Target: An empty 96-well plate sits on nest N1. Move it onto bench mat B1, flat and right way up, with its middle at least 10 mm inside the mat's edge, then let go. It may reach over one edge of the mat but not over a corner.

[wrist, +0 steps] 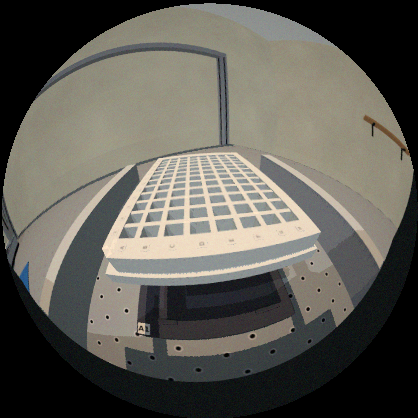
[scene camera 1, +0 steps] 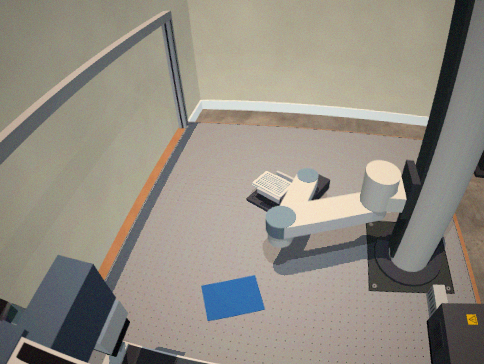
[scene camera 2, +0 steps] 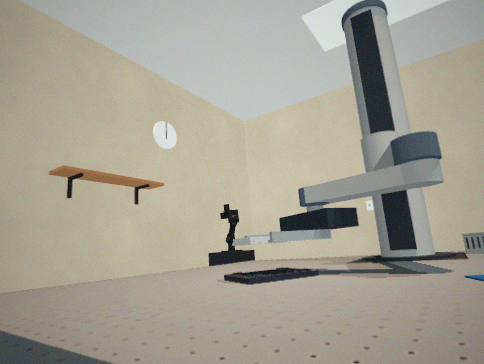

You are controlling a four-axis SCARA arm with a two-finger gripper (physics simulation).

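Where they show: gripper, fingertip midpoint: (wrist: 199, 166) (scene camera 1: 267, 181) (scene camera 2: 257, 238); arm's base, origin of the base link: (scene camera 1: 407, 257).
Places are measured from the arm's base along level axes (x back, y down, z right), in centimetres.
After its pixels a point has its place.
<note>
The white 96-well plate (scene camera 1: 272, 183) {x -50.2, y -9.7, z 21.1 cm} (scene camera 2: 259, 239) {x -55.6, y -9.3, z 19.5 cm} (wrist: 210, 200) {x -47.4, y -9.5, z 19.8 cm} is level and right way up, held in the air above nest N1, with a gap visible beneath it. My gripper (scene camera 1: 275, 186) {x -52.0, y -9.6, z 22.2 cm} (scene camera 2: 257, 240) {x -52.0, y -9.6, z 22.2 cm} (wrist: 199, 166) {x -52.0, y -9.6, z 22.2 cm} is shut on the plate, one long finger along each side. The dark nest N1 (scene camera 1: 256, 200) {x -55.9, y -2.5, z 19.1 cm} (scene camera 2: 280, 278) {x -54.1, y -1.7, z 16.4 cm} (wrist: 225, 328) {x -43.2, y -2.5, z 17.6 cm} lies on the table below, its A1 label visible in the wrist view. The blue bench mat B1 (scene camera 1: 233, 298) {x -55.9, y -1.5, z -22.1 cm} (scene camera 2: 476, 277) {x -53.2, y -1.5, z -14.0 cm} (wrist: 25, 281) lies flat on the table, nearer the front in scene camera 1.
The arm's column (scene camera 1: 430, 195) {x -4.6, y -34.5, z -5.9 cm} (scene camera 2: 382, 75) {x -7.7, y -59.4, z -3.1 cm} stands at the right. A blue-grey machine (scene camera 1: 65, 300) {x -71.4, y -50.1, z -54.2 cm} is at the lower left and a dark box with a warning label (scene camera 1: 457, 332) {x 6.8, y -12.8, z -33.8 cm} at the lower right. A framed panel (scene camera 1: 172, 75) {x -103.0, y -30.3, z 68.6 cm} runs along the left. A small black arm (scene camera 2: 231, 232) stands in the background.
</note>
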